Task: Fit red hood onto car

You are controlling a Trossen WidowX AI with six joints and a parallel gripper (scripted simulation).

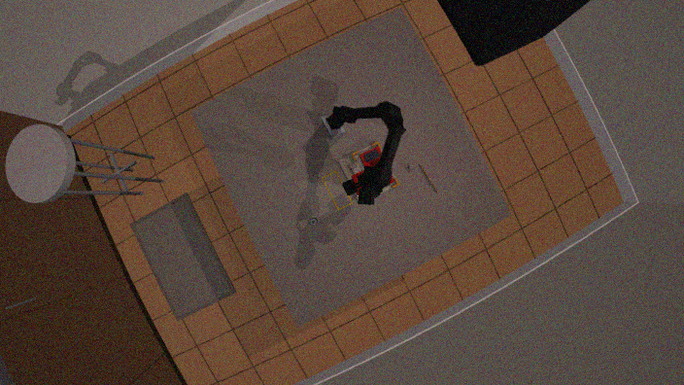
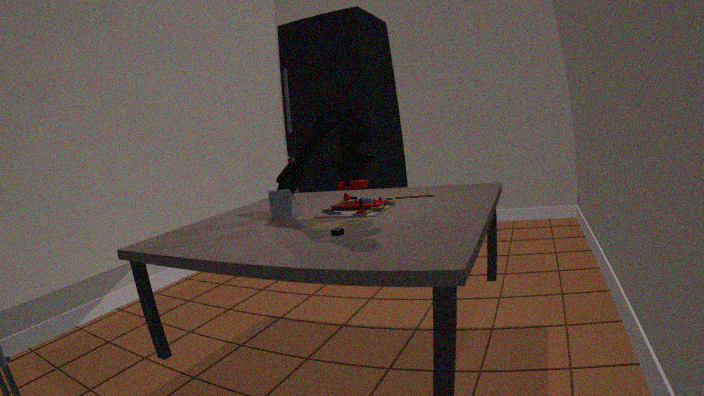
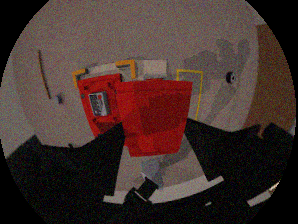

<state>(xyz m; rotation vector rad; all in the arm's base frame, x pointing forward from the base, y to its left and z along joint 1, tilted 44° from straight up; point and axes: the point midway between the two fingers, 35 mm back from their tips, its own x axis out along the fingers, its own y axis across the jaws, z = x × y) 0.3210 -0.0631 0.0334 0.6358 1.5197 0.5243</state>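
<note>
Right now the jig is 100 mm below my gripper tip, 80 mm to the left of it and 20 mm behind it. The rest, counted from my gripper tip: thin rod (330 mm to the left, 150 mm ahead, 110 mm below); dark tyre (310 mm to the right, 100 mm below, 50 mm ahead); red hood (10 mm above).
</note>
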